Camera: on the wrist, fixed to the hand. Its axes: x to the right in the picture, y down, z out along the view.
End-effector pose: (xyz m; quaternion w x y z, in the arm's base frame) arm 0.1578 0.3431 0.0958 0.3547 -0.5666 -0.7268 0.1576
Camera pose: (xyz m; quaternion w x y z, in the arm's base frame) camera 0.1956 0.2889 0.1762 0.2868 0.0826 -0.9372 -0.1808
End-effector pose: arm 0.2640 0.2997 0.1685 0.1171 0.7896 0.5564 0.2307
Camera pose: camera 0.1776 0.2817 0.2237 0.3326 0.1668 0.9225 0.1025
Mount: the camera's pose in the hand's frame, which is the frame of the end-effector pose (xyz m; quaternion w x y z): -0.0276 -0.0405 -0.0918 0.7076 -0.0873 -0.0346 -0.7004
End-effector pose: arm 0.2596 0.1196 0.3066 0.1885 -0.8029 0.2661 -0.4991
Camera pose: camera 0.1766 0.1651 0.3498 0.2771 0.7882 0.3370 0.4341
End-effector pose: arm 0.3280 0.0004 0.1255 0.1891 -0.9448 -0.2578 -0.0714
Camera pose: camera 0.2801 -0.0163 0.2164 0.0076 0.5069 0.8444 0.1728
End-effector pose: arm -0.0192 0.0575 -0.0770 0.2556 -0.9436 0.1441 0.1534
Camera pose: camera -0.0104 0.0480 0.0263 0.2109 -0.7856 -0.5811 -0.0252
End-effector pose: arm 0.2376 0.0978 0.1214 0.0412 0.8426 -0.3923 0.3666
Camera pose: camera 0.2002 0.1759 0.1791 0.3459 0.8801 0.2791 0.1671
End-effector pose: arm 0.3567 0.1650 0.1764 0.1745 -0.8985 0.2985 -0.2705
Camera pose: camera 0.3018 0.1993 0.2579 0.1341 0.8694 0.4005 0.2565
